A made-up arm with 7 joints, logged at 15 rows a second.
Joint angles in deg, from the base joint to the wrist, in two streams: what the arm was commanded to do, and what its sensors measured. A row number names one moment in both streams.
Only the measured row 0 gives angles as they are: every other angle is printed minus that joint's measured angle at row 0.
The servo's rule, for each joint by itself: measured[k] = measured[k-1] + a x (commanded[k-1-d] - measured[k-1]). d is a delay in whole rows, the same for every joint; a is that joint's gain. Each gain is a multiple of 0.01, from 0.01 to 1. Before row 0 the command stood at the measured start. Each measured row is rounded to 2 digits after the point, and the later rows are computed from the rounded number. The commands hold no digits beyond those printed.
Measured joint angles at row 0:
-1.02 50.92 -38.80 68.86 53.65 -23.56 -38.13
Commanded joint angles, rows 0 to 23:
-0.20 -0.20 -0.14 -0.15 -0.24 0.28 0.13
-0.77 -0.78 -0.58 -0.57 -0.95 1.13 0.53
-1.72 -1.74 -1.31 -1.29 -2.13 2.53 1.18
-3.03 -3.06 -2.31 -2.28 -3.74 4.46 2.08
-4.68 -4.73 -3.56 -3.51 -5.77 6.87 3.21
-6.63 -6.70 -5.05 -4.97 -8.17 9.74 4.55
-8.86 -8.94 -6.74 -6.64 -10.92 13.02 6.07
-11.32 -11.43 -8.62 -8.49 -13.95 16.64 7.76
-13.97 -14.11 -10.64 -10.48 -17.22 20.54 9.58
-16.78 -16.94 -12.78 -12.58 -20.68 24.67 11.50
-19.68 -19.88 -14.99 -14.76 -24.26 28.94 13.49
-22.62 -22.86 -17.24 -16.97 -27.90 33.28 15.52
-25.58 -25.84 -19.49 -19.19 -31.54 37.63 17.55
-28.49 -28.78 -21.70 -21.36 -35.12 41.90 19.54
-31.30 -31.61 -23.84 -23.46 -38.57 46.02 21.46
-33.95 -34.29 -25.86 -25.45 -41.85 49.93 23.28
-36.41 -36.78 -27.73 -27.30 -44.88 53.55 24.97
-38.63 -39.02 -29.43 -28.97 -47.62 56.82 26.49
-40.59 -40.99 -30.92 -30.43 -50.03 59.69 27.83
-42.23 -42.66 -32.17 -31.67 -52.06 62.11 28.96
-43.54 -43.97 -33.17 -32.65 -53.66 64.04 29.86
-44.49 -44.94 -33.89 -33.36 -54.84 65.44 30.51
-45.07 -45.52 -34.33 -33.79 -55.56 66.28 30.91
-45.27 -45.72 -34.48 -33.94 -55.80 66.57 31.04
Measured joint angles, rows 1 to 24:
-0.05 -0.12 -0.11 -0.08 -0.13 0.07 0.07
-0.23 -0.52 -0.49 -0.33 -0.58 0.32 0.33
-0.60 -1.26 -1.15 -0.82 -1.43 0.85 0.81
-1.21 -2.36 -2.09 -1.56 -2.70 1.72 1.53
-2.08 -3.81 -3.28 -2.55 -4.39 2.96 2.49
-3.22 -5.57 -4.71 -3.78 -6.47 4.59 3.66
-4.63 -7.63 -6.35 -5.24 -8.92 6.61 5.03
-6.30 -9.95 -8.19 -6.90 -11.69 9.02 6.59
-8.22 -12.49 -10.17 -8.73 -14.73 11.78 8.29
-10.36 -15.20 -12.28 -10.69 -18.00 14.87 10.12
-12.69 -18.05 -14.48 -12.77 -21.44 18.25 12.04
-15.17 -20.98 -16.72 -14.91 -24.99 21.86 14.02
-17.77 -23.94 -18.96 -17.09 -28.59 25.64 16.03
-20.45 -26.89 -21.18 -19.27 -32.18 29.54 18.03
-23.16 -29.77 -23.33 -21.41 -35.69 33.50 19.99
-25.86 -32.53 -25.38 -23.47 -39.08 37.44 21.87
-28.50 -35.12 -27.28 -25.42 -42.27 41.31 23.64
-31.03 -37.50 -29.02 -27.23 -45.21 45.03 25.26
-33.42 -39.63 -30.56 -28.86 -47.86 48.55 26.72
-35.62 -41.48 -31.86 -30.29 -50.17 51.80 28.00
-37.60 -43.00 -32.92 -31.49 -52.09 54.74 29.06
-39.32 -44.18 -33.71 -32.44 -53.60 57.31 29.89
-40.76 -45.00 -34.21 -33.13 -54.68 59.46 30.47
-41.89 -45.44 -34.43 -33.54 -55.30 61.17 30.79
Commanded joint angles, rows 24 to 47:
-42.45 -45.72 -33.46 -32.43 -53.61 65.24 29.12
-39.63 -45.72 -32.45 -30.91 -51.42 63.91 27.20
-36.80 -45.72 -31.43 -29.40 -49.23 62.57 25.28
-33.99 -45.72 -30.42 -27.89 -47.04 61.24 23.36
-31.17 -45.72 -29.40 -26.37 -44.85 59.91 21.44
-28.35 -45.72 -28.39 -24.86 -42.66 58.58 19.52
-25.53 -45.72 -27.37 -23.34 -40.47 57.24 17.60
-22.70 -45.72 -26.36 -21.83 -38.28 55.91 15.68
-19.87 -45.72 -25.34 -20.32 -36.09 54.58 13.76
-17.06 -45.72 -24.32 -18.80 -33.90 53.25 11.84
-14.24 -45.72 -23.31 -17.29 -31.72 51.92 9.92
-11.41 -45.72 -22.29 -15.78 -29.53 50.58 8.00
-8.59 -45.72 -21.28 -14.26 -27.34 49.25 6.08
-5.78 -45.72 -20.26 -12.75 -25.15 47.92 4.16
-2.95 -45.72 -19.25 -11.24 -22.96 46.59 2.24
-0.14 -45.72 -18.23 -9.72 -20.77 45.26 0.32
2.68 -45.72 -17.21 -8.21 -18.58 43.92 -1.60
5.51 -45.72 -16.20 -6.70 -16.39 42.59 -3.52
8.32 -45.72 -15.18 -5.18 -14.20 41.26 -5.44
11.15 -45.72 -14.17 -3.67 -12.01 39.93 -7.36
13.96 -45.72 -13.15 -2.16 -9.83 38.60 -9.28
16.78 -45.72 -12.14 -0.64 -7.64 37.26 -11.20
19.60 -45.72 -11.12 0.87 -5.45 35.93 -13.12
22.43 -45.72 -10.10 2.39 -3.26 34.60 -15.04
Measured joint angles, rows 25 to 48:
-42.03 -45.61 -33.64 -32.97 -54.37 62.15 29.84
-41.43 -45.68 -32.68 -31.92 -52.75 62.57 28.34
-40.27 -45.70 -31.67 -30.63 -50.81 62.57 26.60
-38.70 -45.71 -30.66 -29.23 -48.74 62.25 24.75
-36.82 -45.72 -29.64 -27.77 -46.60 61.69 22.86
-34.70 -45.72 -28.63 -26.29 -44.43 60.94 20.96
-32.41 -45.72 -27.61 -24.79 -42.25 60.05 19.04
-29.98 -45.72 -26.60 -23.28 -40.07 59.06 17.12
-27.45 -45.72 -25.58 -21.77 -37.88 57.98 15.20
-24.85 -45.72 -24.56 -20.26 -35.69 56.84 13.28
-22.20 -45.72 -23.55 -18.75 -33.51 55.66 11.36
-19.50 -45.72 -22.53 -17.24 -31.32 54.44 9.44
-16.77 -45.72 -21.52 -15.72 -29.13 53.19 7.52
-14.02 -45.72 -20.50 -14.21 -26.94 51.93 5.60
-11.25 -45.72 -19.49 -12.70 -24.75 50.65 3.68
-8.47 -45.72 -18.47 -11.18 -22.56 49.36 1.76
-5.68 -45.72 -17.45 -9.67 -20.37 48.05 -0.16
-2.88 -45.72 -16.44 -8.16 -18.18 46.74 -2.08
-0.08 -45.72 -15.42 -6.64 -15.99 45.42 -4.00
2.73 -45.72 -14.41 -5.13 -13.80 44.10 -5.92
5.54 -45.72 -13.39 -3.62 -11.62 42.78 -7.84
8.35 -45.72 -12.38 -2.10 -9.43 41.46 -9.76
11.16 -45.72 -11.36 -0.59 -7.24 40.13 -11.68
13.98 -45.72 -10.34 0.93 -5.05 38.80 -13.60

